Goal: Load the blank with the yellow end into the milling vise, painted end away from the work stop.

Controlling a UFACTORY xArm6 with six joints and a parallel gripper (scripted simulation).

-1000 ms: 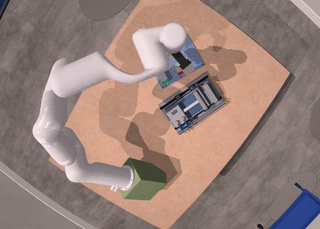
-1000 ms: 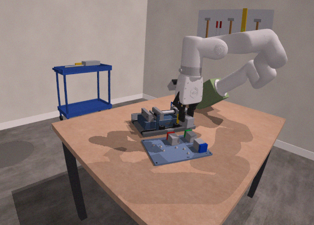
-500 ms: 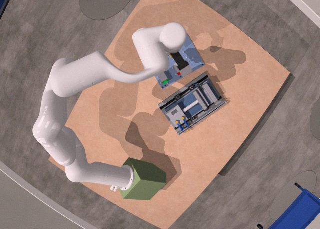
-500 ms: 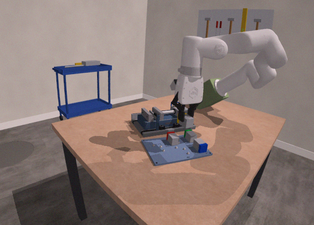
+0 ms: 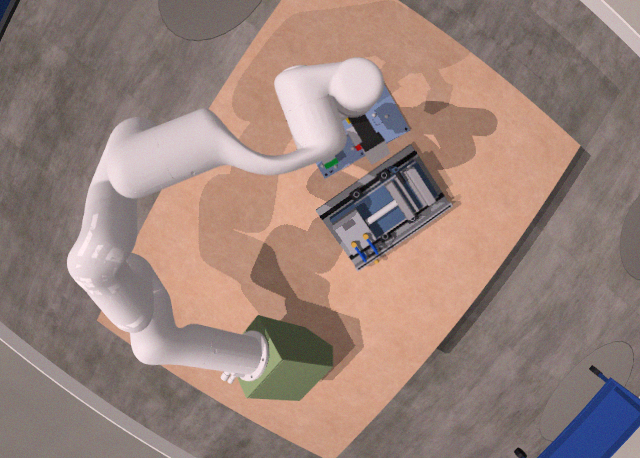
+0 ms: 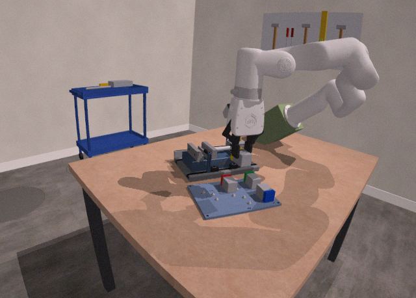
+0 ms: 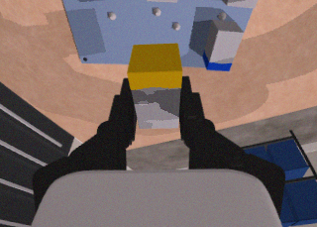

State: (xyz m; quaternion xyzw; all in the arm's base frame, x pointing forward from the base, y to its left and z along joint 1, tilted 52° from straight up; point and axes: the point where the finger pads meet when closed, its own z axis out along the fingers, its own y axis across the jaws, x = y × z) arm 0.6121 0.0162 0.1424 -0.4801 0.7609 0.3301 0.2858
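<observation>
My hand is 22 cm to the left of the moving jaw, 11 cm past it and 9 cm above it. From my hand the other things lie so: red-ended blank (15 cm below, 6 cm to the right, 3 cm behind); blue-ended blank (15 cm below, 7 cm behind, 6 cm to the left); yellow-ended blank (2 cm below).
</observation>
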